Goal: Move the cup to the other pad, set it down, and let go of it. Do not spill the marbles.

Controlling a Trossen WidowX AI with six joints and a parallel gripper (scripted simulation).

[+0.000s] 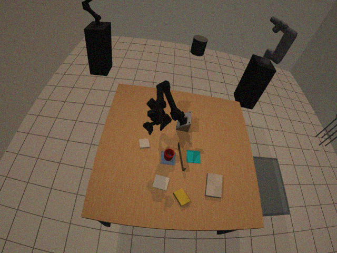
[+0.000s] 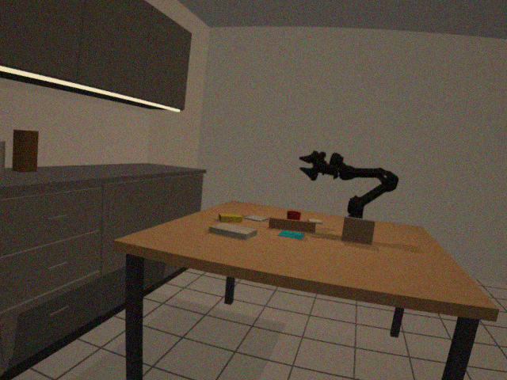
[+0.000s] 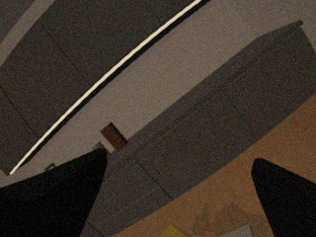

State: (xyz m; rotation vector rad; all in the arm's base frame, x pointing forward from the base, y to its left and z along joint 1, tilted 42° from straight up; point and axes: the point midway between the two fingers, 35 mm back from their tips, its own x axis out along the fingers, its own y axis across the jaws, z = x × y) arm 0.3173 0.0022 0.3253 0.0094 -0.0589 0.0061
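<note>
My gripper tip is 29 cm above the cup, 12 cm to the right of it and 2 cm past it. From my gripper tip the other things lie so: blue pad (34 cm below, 13 cm to the left, 2 cm behind); then white tile (32 cm below, 19 cm ahead, 9 cm to the left); then green marble (31 cm below, 12 cm to the left, 4 cm behind).
</note>
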